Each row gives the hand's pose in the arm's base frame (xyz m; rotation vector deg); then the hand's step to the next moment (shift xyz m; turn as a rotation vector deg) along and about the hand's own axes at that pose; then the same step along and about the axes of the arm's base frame.
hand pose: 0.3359 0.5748 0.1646 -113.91 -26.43 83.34
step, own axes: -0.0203 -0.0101 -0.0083 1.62 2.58 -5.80
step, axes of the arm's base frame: 0.0019 -0.0071 0.0230 5.78 -2.55 -1.74
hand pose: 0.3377 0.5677 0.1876 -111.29 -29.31 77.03
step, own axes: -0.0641 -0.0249 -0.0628 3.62 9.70 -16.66
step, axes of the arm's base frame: 0.0353 -0.0465 0.0725 16.05 -9.54 -6.03
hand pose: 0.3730 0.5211 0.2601 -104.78 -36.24 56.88
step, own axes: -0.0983 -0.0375 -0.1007 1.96 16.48 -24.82
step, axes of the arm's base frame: 0.0313 -0.1070 0.0937 22.07 -17.70 -9.56
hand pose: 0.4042 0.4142 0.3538 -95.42 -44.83 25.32
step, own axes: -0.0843 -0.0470 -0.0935 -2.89 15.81 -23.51
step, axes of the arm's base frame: -0.0094 -0.1210 0.0578 17.62 -20.11 -9.82
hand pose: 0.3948 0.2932 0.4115 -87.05 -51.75 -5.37
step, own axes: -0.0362 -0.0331 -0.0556 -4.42 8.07 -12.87
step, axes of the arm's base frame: -0.0191 -0.0695 0.0175 7.36 -12.41 -6.48
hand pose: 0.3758 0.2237 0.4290 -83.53 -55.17 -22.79
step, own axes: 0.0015 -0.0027 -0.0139 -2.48 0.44 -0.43
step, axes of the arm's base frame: 0.0031 -0.0129 0.0051 -1.00 -1.13 -2.06
